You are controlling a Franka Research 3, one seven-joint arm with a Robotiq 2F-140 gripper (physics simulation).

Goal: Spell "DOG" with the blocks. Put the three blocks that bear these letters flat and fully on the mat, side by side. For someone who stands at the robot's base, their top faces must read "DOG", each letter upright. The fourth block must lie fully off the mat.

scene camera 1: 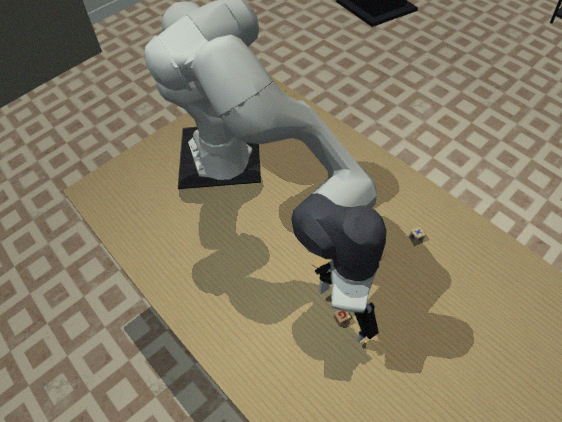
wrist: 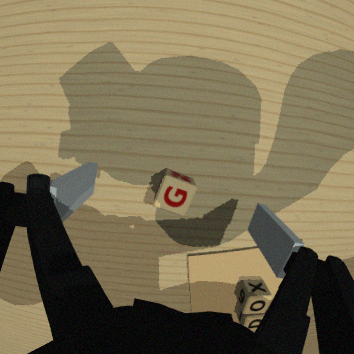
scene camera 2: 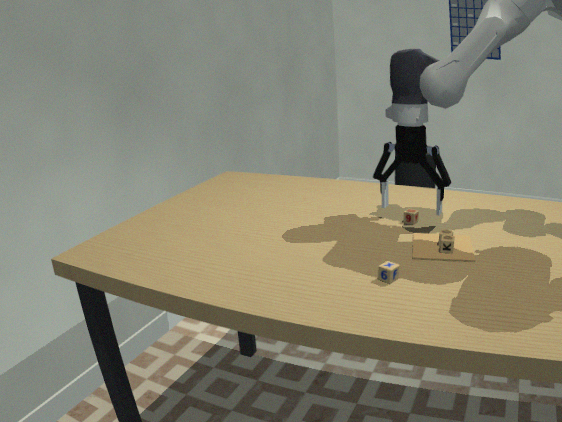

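Note:
The G block (scene camera 1: 342,317) (scene camera 2: 411,217) (wrist: 175,195) lies off the mat with its red G on top, turned at an angle to the mat's edges. My gripper (scene camera 1: 342,313) (scene camera 2: 412,210) (wrist: 175,198) is open and empty, pointing down over this block, with one finger on either side. The O block (wrist: 256,304) and the D block (wrist: 254,321) (scene camera 2: 446,244) lie side by side on the mat (scene camera 2: 425,253) (wrist: 215,265). My right finger partly covers the D block in the wrist view. The arm hides the mat in scene camera 1. The blue X block (scene camera 1: 417,235) (scene camera 2: 388,272) lies off the mat.
The wooden table (scene camera 1: 150,225) (scene camera 2: 200,225) carries the blocks and mat. The arm's base (scene camera 1: 220,157) stands at the table's far end in scene camera 1. The arm's shadows fall across the table, partly over the mat. The mat is beside my right finger in the wrist view.

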